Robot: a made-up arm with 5 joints. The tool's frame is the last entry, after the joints. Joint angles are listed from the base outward. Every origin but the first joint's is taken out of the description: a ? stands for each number. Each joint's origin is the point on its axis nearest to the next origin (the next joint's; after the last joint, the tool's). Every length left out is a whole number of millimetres.
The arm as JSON. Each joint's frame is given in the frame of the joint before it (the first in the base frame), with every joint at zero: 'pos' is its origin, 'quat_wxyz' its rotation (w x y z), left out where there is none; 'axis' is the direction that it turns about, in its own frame. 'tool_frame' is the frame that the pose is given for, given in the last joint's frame.
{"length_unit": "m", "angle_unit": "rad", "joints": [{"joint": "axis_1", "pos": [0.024, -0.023, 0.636], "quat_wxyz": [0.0, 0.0, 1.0, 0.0], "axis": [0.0, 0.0, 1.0]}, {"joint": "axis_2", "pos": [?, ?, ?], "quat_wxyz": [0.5, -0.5, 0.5, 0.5], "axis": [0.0, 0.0, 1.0]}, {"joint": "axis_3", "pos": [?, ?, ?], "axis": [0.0, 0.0, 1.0]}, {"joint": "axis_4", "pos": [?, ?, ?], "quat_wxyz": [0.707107, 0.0, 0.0, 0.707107], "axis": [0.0, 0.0, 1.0]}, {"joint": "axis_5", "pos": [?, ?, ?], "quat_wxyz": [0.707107, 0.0, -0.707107, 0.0], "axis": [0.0, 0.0, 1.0]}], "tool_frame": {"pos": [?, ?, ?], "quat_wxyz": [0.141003, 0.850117, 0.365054, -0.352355]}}
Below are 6 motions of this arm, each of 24 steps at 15 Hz.
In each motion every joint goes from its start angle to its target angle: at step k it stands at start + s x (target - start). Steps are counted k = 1, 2, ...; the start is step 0. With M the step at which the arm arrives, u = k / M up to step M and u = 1 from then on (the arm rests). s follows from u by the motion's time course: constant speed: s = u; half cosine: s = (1 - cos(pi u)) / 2; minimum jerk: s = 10 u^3 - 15 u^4 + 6 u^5.
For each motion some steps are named. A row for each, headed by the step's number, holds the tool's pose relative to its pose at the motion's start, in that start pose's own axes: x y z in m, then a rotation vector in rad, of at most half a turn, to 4 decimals.
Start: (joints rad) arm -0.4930 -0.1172 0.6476 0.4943 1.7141
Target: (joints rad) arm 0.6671 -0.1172 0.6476 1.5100 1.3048
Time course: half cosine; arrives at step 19
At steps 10, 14, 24:
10: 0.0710 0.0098 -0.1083 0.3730 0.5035 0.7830
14: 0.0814 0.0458 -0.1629 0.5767 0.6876 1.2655
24: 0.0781 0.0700 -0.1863 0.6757 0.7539 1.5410

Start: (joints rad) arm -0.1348 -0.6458 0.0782 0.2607 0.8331
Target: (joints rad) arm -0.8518 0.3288 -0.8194 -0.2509 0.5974
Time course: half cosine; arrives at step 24
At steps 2, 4, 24:
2: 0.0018 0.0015 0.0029 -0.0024 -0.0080 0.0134
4: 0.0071 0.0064 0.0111 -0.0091 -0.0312 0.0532
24: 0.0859 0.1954 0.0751 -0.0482 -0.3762 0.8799

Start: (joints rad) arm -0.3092 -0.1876 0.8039 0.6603 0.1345
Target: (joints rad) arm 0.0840 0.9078 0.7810 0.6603 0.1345
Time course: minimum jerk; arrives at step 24
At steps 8, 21, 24:
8: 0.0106 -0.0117 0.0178 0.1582 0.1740 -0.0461
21: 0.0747 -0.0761 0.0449 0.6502 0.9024 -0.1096
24: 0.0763 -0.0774 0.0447 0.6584 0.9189 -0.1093

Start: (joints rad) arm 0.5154 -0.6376 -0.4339 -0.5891 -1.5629
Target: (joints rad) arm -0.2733 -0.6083 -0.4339 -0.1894 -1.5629
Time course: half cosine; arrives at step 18
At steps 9, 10, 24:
9: 0.0002 -0.0395 -0.0105 0.3918 -0.1337 0.1718
10: 0.0017 -0.0460 -0.0140 0.4634 -0.1498 0.1981
24: 0.0147 -0.0725 -0.0367 0.8144 -0.1941 0.3090

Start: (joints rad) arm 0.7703 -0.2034 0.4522 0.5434 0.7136
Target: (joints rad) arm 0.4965 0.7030 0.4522 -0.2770 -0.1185
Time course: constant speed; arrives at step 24
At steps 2, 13, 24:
2: 0.0080 0.0041 0.0099 0.0263 0.0095 0.0484
13: 0.0649 0.0330 0.0502 0.1786 0.0790 0.3027
24: 0.1358 0.0662 0.0615 0.3471 0.1726 0.5330

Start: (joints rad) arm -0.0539 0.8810 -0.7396 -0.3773 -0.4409
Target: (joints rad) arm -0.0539 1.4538 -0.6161 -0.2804 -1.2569
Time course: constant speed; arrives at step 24
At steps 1, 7, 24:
1: 0.0022 -0.0086 -0.0030 0.0459 0.0118 0.0022
7: 0.0113 -0.0591 -0.0253 0.3259 0.0602 0.0100
24: -0.0002 -0.1779 -0.1182 1.1218 -0.0230 -0.0215

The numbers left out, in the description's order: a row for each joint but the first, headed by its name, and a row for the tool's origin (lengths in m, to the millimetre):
axis_2: -0.063 -0.035 0.0
axis_3: 0.172 0.022 0.0
axis_4: -0.012 0.104 0.0
axis_5: 0.063 0.004 0.0
tool: -0.024 0.001 0.0

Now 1 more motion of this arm.
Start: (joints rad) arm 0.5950 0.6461 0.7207 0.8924 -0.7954
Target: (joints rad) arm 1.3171 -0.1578 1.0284 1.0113 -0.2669
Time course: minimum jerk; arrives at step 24
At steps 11, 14, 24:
11: -0.0226 -0.0474 0.0291 -0.1084 0.1544 0.1428
14: -0.0225 -0.0752 0.0439 -0.1627 0.2052 0.2363
24: -0.0075 -0.1135 0.0606 -0.2276 0.2360 0.3870

